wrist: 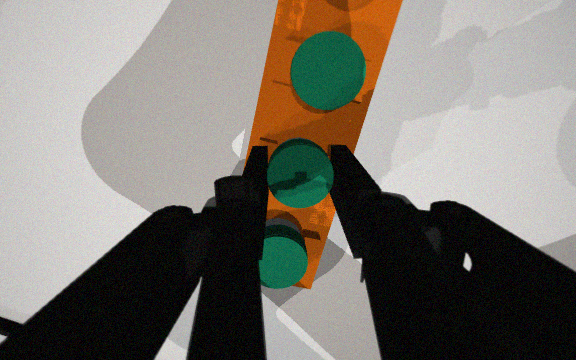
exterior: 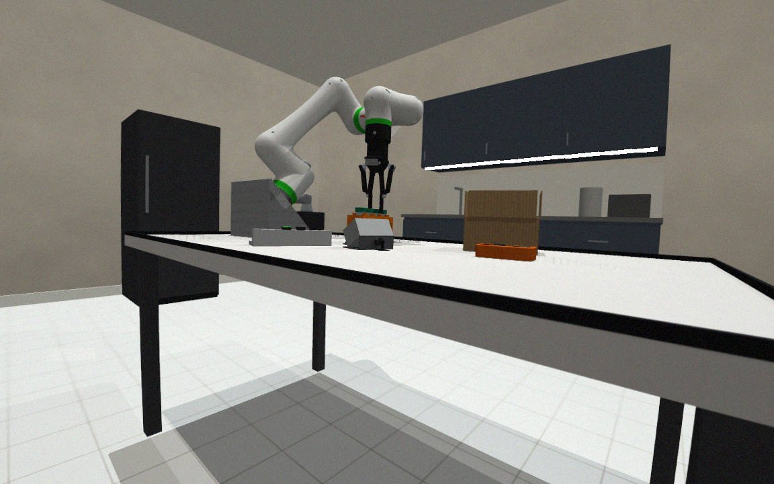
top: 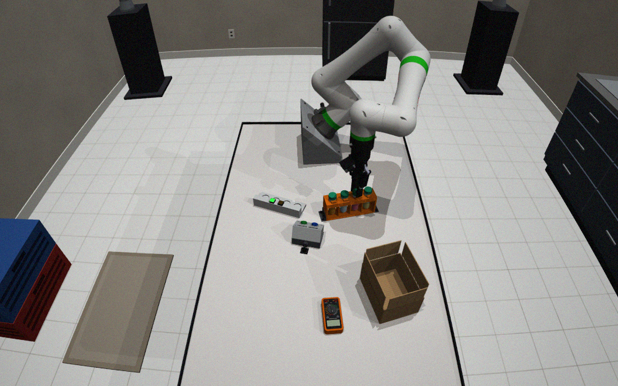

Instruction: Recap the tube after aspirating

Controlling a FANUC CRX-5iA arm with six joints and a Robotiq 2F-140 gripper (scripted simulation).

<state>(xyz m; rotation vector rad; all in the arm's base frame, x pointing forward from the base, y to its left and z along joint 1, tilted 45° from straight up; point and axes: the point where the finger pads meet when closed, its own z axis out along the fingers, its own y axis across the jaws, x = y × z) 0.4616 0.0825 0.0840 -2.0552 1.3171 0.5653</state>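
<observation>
Now: the green ready key 22 cm to the right of my hand, 12 cm ahead of it and 7 cm below it. Round my hand: blue cycle key (18 cm to the right, 13 cm ahead, 7 cm below); grey key housing (20 cm to the right, 14 cm ahead, 9 cm below).
</observation>
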